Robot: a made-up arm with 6 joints. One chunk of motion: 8 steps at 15 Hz.
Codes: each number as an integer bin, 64 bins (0 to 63) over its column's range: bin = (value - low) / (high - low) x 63, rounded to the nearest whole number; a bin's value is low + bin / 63 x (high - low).
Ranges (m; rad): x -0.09..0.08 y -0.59..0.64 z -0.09..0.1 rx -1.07..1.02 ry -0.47..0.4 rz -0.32..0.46
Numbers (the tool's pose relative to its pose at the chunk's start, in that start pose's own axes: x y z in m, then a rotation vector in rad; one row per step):
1: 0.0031 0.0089 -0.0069 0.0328 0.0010 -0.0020
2: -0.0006 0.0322 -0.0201 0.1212 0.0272 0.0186
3: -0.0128 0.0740 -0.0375 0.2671 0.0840 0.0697
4: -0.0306 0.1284 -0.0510 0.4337 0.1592 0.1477
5: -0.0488 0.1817 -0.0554 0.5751 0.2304 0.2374
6: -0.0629 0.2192 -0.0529 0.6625 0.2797 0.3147
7: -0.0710 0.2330 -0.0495 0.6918 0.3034 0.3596
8: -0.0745 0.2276 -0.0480 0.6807 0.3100 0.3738
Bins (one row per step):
1: 35 31 28 33 34 26
2: 33 32 23 36 36 27
3: 29 34 17 40 40 31
4: 22 37 13 45 46 38
5: 15 40 11 50 51 45
6: 10 41 12 52 54 51
7: 7 42 13 53 56 55
8: 6 42 14 53 56 56

